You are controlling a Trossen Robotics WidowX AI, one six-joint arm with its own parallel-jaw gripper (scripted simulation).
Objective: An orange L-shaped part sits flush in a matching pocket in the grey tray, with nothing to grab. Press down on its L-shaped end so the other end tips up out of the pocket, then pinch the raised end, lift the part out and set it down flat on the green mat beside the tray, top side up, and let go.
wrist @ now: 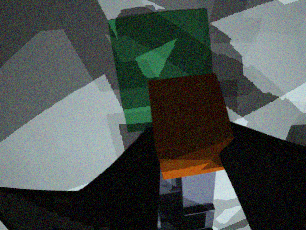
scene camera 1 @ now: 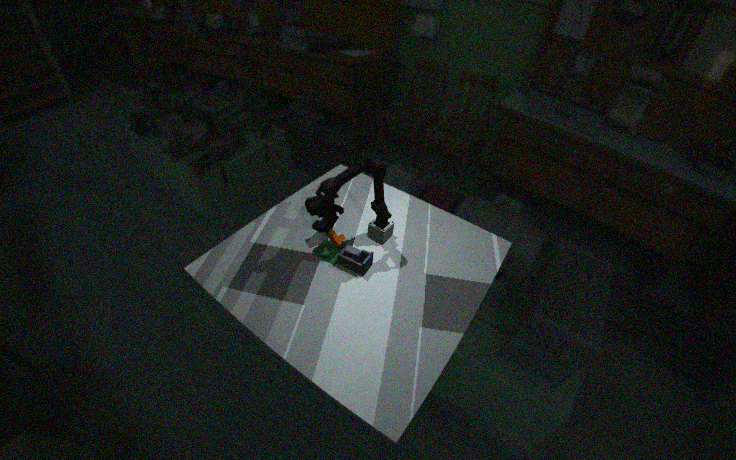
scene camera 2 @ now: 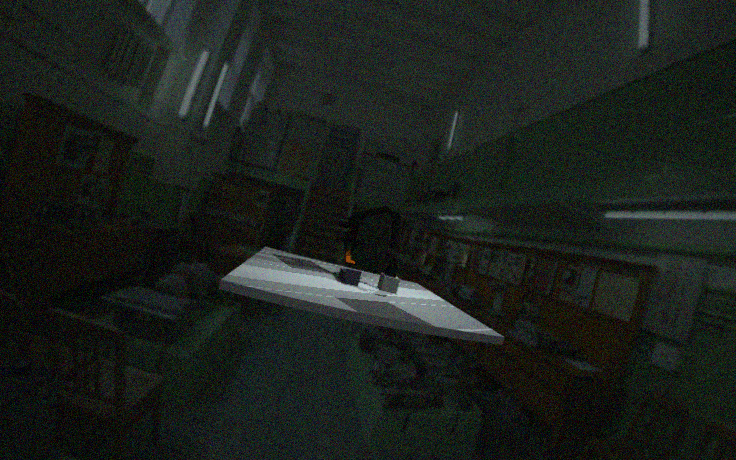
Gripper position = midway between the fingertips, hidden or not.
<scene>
My gripper [wrist: 184,131] carries an orange L-shaped part. I also see a green mat [wrist: 145,47].
</scene>
